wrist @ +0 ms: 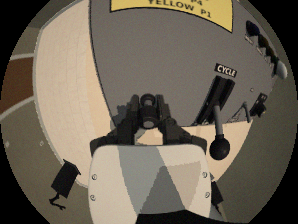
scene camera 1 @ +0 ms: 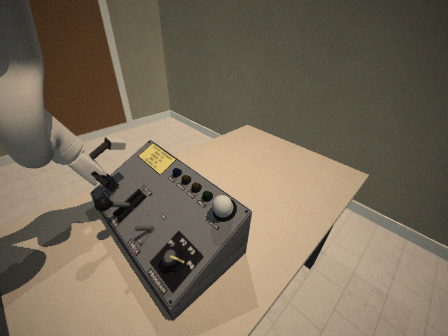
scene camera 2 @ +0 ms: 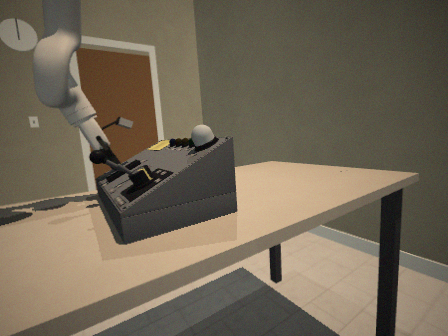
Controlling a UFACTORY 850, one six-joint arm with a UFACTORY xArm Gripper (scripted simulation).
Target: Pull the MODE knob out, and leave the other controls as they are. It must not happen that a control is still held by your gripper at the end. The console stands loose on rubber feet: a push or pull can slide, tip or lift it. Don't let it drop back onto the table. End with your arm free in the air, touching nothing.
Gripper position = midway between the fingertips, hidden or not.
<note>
I see my gripper (scene camera 1: 113,185) and a grey sloped console (scene camera 1: 184,209).
The grey sloped console is seen too in the wrist view (wrist: 186,58) and in scene camera 2 (scene camera 2: 195,182). My gripper is seen too in the wrist view (wrist: 148,102) and in scene camera 2 (scene camera 2: 116,167).
</note>
